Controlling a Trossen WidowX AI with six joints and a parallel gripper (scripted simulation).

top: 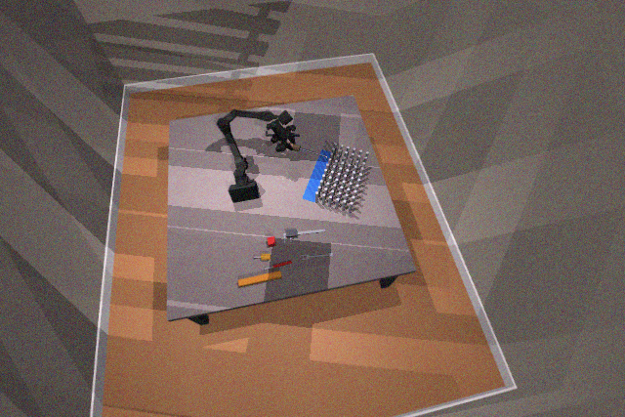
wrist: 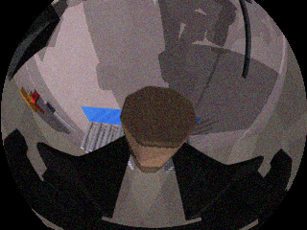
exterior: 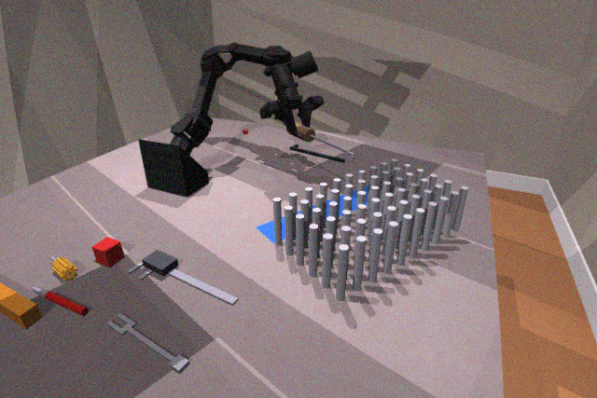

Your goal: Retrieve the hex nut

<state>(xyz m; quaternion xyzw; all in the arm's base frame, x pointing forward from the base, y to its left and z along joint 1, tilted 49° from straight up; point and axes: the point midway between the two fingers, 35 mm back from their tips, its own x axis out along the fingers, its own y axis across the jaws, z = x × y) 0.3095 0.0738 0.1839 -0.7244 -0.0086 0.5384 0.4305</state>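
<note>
Now: gripper tip 150 mm above the blue taped strip, 140 mm short of it and 120 mm to the left of it. Round my gripper tip: grey hook tool (620 mm to the right, 140 mm below, 50 mm ahead); red cube (520 mm to the right, 180 mm behind, 130 mm below); brown-handled tool (90 mm ahead, 40 mm to the right).
</note>
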